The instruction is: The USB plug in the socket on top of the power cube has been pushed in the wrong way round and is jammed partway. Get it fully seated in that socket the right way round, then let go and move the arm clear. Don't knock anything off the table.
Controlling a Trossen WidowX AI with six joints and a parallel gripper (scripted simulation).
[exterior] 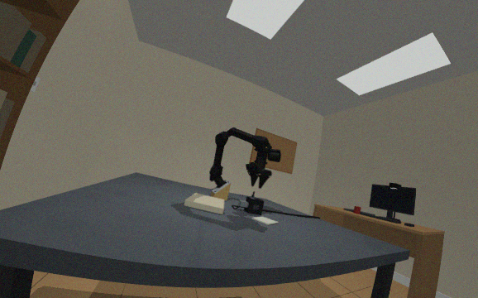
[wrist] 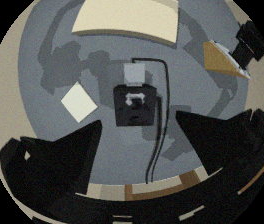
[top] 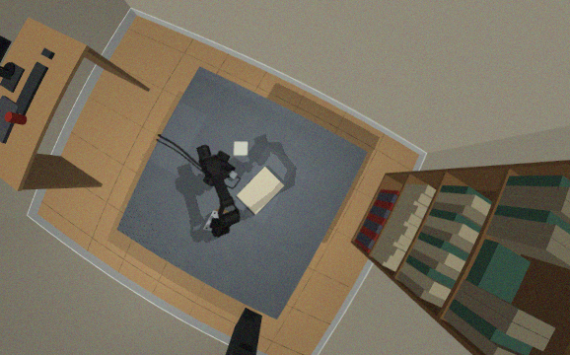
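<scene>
The usb plug is 5 cm below my gripper tip. Also, from my gripper tip: cream book 4 cm behind, 24 cm to the right, 12 cm below; white card 16 cm ahead, 2 cm to the right, 13 cm below.
</scene>
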